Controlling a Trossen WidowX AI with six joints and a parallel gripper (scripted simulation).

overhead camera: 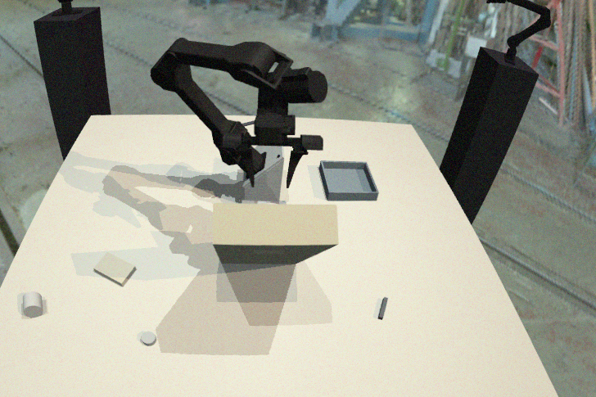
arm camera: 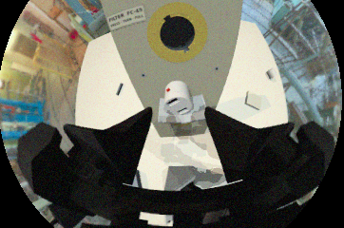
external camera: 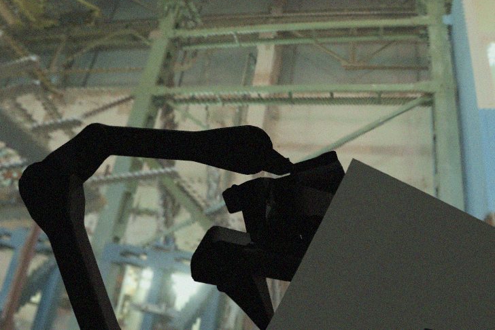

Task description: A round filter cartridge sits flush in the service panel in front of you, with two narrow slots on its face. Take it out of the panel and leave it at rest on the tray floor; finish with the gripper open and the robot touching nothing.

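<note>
The round filter cartridge is 2 cm ahead of my gripper tip and 5 cm below it. The rest, counted from my gripper tip: flat beige block 7 cm ahead, 35 cm to the right, 25 cm below; small disc 23 cm ahead, 22 cm to the right, 25 cm below; dark bar 9 cm ahead, 28 cm to the left, 25 cm below.
</note>
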